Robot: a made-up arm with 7 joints. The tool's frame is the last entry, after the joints. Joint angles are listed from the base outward. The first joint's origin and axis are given. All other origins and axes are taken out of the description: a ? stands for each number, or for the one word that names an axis. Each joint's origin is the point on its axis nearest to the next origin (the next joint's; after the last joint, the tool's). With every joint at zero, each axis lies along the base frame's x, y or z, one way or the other. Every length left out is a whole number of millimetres.
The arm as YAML. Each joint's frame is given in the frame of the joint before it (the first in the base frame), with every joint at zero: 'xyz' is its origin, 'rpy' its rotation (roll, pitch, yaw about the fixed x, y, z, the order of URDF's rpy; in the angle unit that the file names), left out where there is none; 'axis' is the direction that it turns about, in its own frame. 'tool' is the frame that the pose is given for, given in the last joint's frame.
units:
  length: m
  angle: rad
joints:
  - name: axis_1
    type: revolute
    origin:
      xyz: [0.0, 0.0, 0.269]
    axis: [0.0, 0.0, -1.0]
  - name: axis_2
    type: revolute
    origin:
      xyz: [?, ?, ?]
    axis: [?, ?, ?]
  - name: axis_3
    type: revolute
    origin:
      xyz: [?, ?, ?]
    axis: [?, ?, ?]
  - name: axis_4
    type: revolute
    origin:
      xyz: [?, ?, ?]
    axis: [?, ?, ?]
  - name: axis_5
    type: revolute
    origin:
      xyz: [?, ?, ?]
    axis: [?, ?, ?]
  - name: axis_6
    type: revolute
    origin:
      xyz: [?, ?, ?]
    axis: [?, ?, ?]
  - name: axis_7
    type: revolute
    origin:
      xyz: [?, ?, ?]
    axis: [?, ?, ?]
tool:
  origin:
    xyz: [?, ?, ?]
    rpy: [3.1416, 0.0, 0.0]
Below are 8 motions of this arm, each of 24 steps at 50 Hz.
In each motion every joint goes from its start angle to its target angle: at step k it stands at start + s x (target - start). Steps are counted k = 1, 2, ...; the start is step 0. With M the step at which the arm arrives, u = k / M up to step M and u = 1 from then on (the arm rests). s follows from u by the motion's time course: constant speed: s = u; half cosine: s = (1 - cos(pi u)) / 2; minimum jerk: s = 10 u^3 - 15 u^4 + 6 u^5.
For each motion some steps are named. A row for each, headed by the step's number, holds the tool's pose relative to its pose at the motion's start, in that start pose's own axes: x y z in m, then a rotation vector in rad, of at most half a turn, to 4 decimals.
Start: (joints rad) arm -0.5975 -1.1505 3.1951 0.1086 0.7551 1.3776 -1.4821
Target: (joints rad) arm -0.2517 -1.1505 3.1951 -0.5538 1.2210 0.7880 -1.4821
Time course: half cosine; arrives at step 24
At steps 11, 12, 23, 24:
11: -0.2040 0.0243 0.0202 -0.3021 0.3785 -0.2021
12: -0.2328 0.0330 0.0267 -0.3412 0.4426 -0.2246
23: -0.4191 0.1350 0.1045 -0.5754 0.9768 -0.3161
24: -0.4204 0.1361 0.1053 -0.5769 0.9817 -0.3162

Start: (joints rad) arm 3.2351 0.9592 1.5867 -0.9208 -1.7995 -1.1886 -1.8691
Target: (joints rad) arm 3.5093 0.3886 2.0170 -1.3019 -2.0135 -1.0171 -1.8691
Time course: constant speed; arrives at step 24
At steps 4, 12, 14, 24:
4: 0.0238 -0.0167 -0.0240 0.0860 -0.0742 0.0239
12: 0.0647 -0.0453 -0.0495 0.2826 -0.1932 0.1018
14: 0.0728 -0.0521 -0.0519 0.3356 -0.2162 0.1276
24: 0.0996 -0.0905 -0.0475 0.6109 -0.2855 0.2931

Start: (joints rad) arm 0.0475 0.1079 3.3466 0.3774 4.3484 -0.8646 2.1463
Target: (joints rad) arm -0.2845 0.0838 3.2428 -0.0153 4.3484 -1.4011 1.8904
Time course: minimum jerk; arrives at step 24
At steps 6, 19, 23, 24:
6: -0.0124 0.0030 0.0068 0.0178 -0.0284 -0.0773
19: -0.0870 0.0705 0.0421 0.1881 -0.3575 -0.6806
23: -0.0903 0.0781 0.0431 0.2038 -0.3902 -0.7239
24: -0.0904 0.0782 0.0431 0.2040 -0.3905 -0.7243

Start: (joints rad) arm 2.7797 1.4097 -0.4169 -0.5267 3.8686 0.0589 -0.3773
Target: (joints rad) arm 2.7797 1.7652 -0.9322 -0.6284 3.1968 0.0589 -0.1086
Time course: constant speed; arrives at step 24
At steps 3, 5, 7, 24:
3: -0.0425 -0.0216 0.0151 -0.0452 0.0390 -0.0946
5: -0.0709 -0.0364 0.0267 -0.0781 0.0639 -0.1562
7: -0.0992 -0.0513 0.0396 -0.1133 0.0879 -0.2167
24: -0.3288 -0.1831 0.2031 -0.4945 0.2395 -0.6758

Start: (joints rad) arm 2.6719 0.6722 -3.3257 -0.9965 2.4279 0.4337 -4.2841
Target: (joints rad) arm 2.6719 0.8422 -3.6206 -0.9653 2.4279 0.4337 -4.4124
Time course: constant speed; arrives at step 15
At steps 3, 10, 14, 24:
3: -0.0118 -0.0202 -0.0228 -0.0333 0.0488 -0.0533
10: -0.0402 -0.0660 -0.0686 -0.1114 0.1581 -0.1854
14: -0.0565 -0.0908 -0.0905 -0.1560 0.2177 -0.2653
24: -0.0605 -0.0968 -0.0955 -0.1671 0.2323 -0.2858

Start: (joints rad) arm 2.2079 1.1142 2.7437 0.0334 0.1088 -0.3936 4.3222
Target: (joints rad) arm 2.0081 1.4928 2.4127 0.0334 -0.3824 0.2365 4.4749
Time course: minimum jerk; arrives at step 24
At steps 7, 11, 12, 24:
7: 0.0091 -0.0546 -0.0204 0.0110 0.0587 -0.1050
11: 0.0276 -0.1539 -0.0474 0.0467 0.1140 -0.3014
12: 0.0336 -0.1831 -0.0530 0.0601 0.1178 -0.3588
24: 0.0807 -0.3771 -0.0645 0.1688 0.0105 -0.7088

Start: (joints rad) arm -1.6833 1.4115 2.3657 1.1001 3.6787 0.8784 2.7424
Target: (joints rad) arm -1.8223 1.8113 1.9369 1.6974 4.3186 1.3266 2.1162
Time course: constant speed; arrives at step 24
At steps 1, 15, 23, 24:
1: -0.0045 -0.0171 -0.0004 -0.0393 0.0063 -0.0272
15: -0.0746 -0.2659 0.0462 -0.6760 -0.0136 -0.4110
23: -0.1124 -0.3966 0.1219 -1.0881 -0.1514 -0.6131
24: -0.1166 -0.4112 0.1337 -1.1403 -0.1770 -0.6363

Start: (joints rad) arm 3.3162 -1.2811 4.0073 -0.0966 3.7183 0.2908 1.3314
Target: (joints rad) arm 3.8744 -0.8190 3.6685 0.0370 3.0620 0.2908 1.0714
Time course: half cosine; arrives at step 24
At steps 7, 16, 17, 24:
7: -0.1236 0.0689 0.0399 0.0644 0.1607 -0.1628
16: -0.4502 0.1704 0.2241 0.0545 0.6435 -0.5539
17: -0.4791 0.1723 0.2456 0.0381 0.6890 -0.5863
24: -0.5769 0.1670 0.3247 -0.0425 0.8438 -0.6939

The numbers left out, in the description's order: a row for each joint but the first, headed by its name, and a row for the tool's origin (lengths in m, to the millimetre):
axis_2: xyz 0.0 -0.011 0.0, axis 0.0 1.0 0.0
axis_3: xyz 0.0 0.0 0.503, axis 0.0 0.0 -1.0
axis_4: xyz 0.0 -0.019 0.0, axis 0.0 1.0 0.0
axis_5: xyz 0.0 0.0 0.464, axis 0.0 0.0 -1.0
axis_6: xyz 0.0 0.0 0.0, axis 0.0 1.0 0.0
axis_7: xyz 0.0 0.0 0.07, axis 0.0 0.0 -1.0
tool: xyz 0.0 0.0 0.0

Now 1 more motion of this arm.
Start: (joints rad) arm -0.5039 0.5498 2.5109 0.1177 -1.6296 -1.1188 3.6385
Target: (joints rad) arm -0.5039 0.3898 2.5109 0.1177 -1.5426 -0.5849 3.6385
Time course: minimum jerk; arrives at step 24
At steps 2, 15, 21, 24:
2: -0.0003 -0.0005 -0.0005 0.0011 0.0019 0.0007
15: -0.0324 -0.0832 -0.0592 0.1407 0.2833 0.1068
21: -0.0417 -0.1156 -0.0771 0.1820 0.3907 0.1448
24: -0.0423 -0.1177 -0.0781 0.1844 0.3974 0.1472

